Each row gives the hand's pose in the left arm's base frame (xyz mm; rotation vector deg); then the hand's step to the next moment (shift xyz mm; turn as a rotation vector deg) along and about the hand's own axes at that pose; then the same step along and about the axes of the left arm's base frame.
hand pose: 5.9 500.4 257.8 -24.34 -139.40 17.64
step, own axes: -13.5 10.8 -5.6 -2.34 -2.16 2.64
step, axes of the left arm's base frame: 16.0 5.5 -6.7 -0.42 -3.16 -2.63
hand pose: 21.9 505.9 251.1 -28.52 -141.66 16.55
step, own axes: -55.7 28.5 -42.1 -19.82 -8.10 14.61
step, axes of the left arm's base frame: 75.0 6.7 -3.8 3.97 -16.85 -19.29
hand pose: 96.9 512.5 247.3 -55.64 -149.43 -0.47
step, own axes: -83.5 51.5 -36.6 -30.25 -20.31 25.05
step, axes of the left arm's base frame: 103.1 -18.1 0.6 0.12 -31.44 -31.09
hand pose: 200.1 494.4 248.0 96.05 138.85 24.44
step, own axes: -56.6 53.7 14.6 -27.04 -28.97 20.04
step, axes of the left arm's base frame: 72.1 -33.1 2.0 -10.17 -32.00 -29.07
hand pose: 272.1 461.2 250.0 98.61 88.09 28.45
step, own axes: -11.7 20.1 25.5 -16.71 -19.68 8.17
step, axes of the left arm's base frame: 29.4 -18.0 1.1 -10.50 -18.62 -16.62
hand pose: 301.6 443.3 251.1 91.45 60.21 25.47
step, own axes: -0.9 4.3 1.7 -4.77 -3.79 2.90
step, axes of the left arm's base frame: 2.5 -1.7 3.6 -1.85 -5.62 -3.24
